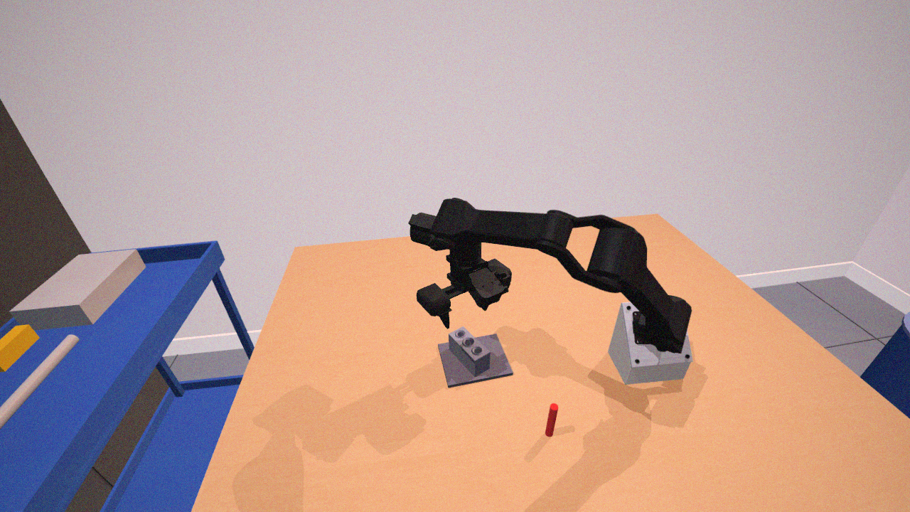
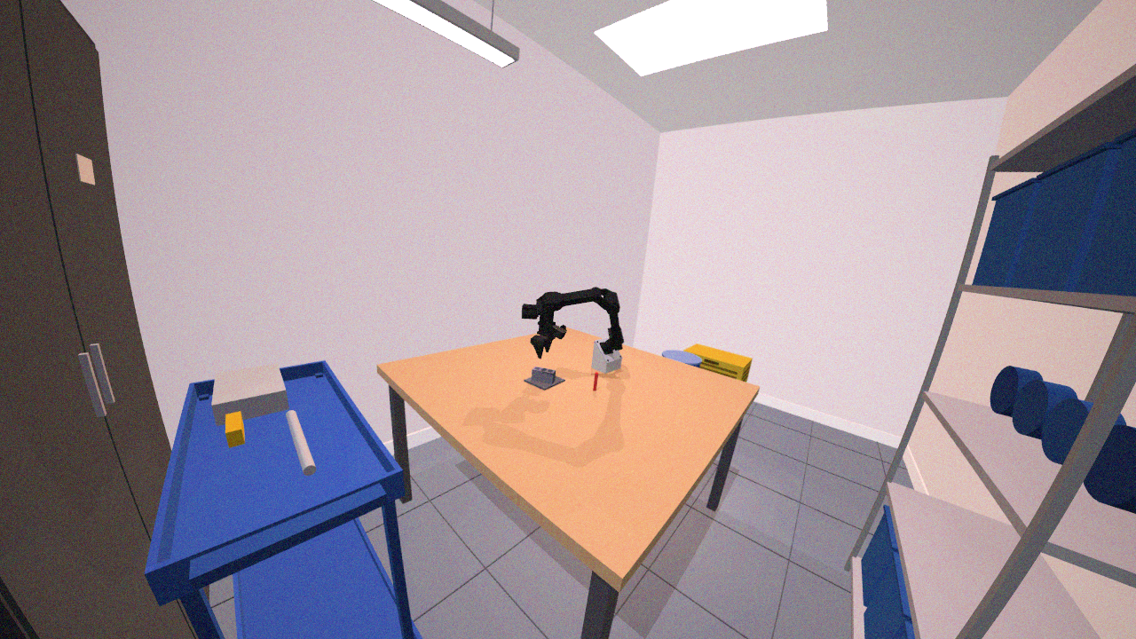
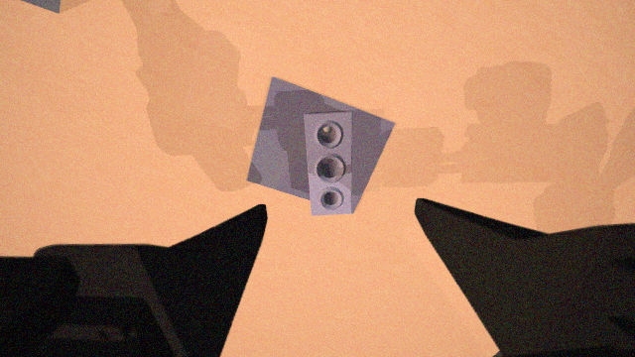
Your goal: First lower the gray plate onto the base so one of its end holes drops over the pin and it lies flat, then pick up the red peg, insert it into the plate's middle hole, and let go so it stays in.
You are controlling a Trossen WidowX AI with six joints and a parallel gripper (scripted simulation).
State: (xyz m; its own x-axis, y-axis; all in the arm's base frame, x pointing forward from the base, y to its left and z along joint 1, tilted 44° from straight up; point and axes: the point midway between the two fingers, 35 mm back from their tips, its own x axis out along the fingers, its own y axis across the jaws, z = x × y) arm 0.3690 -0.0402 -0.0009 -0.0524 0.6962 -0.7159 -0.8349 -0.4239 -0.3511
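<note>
The red peg lies 18 cm to the left of my gripper tip, 14 cm behind it and 8 cm below it. Round my gripper tip: gray plate: 8 cm below; dark flat base: 11 cm below, 2 cm to the left, 2 cm behind.
</note>
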